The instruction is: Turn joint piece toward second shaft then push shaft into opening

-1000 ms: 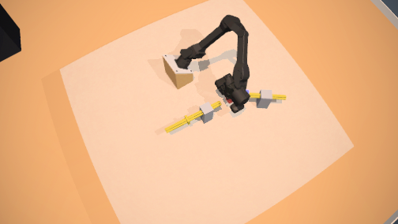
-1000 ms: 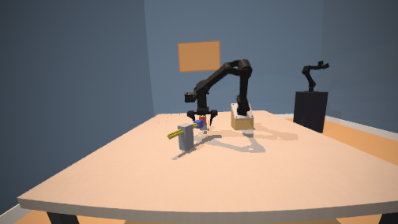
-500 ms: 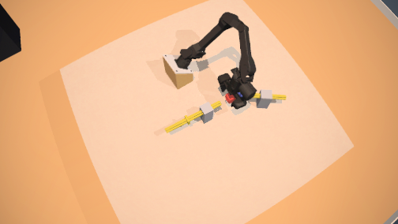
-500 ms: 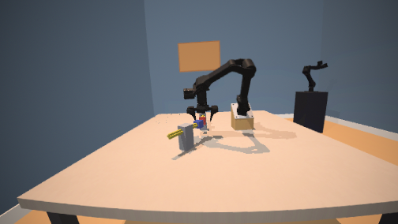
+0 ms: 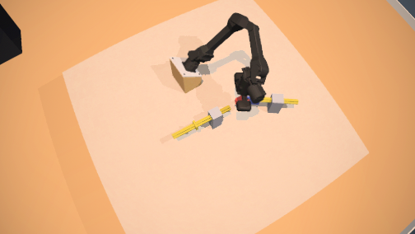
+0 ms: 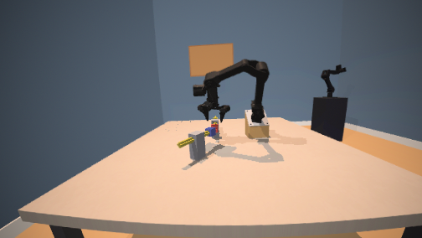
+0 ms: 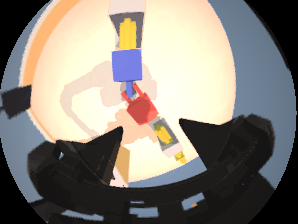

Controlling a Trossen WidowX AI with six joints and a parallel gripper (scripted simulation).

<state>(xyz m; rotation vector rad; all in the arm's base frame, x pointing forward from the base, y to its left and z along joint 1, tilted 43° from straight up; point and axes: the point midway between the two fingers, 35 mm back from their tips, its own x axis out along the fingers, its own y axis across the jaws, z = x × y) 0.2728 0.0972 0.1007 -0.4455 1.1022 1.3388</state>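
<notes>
Now: the red joint piece 2 cm to the left of my gripper tip and 3 cm below it.
</notes>
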